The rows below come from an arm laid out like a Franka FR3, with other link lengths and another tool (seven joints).
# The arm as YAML. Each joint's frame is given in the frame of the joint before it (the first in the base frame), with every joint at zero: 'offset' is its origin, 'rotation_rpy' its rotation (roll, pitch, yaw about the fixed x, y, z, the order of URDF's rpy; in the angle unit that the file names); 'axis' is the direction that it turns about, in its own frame. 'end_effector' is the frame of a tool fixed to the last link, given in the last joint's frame.
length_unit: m
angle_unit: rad
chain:
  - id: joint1
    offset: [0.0, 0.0, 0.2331]
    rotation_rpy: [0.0, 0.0, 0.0]
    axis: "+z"
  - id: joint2
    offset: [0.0, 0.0, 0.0]
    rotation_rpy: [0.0, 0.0, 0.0]
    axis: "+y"
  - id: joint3
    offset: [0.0, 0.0, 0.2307]
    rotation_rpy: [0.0, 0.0, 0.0]
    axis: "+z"
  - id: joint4
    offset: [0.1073, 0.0, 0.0]
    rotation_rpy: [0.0, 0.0, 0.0]
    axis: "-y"
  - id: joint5
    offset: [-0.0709, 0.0, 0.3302]
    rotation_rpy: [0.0, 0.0, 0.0]
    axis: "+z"
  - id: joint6
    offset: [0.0, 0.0, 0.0]
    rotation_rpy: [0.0, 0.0, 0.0]
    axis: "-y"
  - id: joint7
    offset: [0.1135, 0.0, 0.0]
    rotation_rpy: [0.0, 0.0, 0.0]
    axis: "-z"
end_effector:
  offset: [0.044, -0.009, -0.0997]
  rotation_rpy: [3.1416, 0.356, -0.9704]
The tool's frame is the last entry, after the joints.
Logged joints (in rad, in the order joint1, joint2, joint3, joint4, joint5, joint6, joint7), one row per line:
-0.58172, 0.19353, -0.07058, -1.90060, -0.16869, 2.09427, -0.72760
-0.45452, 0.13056, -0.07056, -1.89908, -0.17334, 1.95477, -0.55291
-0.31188, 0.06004, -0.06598, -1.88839, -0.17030, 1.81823, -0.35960
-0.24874, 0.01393, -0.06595, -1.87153, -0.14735, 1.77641, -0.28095
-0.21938, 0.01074, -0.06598, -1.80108, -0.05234, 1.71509, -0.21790
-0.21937, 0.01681, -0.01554, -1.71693, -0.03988, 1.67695, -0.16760
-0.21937, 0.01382, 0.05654, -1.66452, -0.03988, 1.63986, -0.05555
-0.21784, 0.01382, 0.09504, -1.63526, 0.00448, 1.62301, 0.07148
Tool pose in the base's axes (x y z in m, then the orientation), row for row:
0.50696, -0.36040, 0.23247, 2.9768, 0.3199, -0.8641
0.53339, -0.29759, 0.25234, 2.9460, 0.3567, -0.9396
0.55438, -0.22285, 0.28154, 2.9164, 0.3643, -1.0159
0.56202, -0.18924, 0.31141, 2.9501, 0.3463, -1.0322
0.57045, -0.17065, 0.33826, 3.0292, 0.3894, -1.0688
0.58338, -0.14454, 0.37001, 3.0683, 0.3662, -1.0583
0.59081, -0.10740, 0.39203, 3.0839, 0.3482, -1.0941
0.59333, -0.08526, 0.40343, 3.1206, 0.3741, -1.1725
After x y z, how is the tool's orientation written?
As angles about the fixed x, y, z axes (roll, pitch, yaw), in radians.
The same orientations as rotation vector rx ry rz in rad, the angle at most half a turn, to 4 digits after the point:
2.8111, -1.2511, -0.5571
2.7582, -1.3396, -0.6289
2.6981, -1.4292, -0.6592
-2.7001, 1.4726, 0.6135
-2.5825, 1.4900, 0.5914
-2.5766, 1.4834, 0.5303
-2.5441, 1.5318, 0.4906
-2.4307, 1.6074, 0.4764

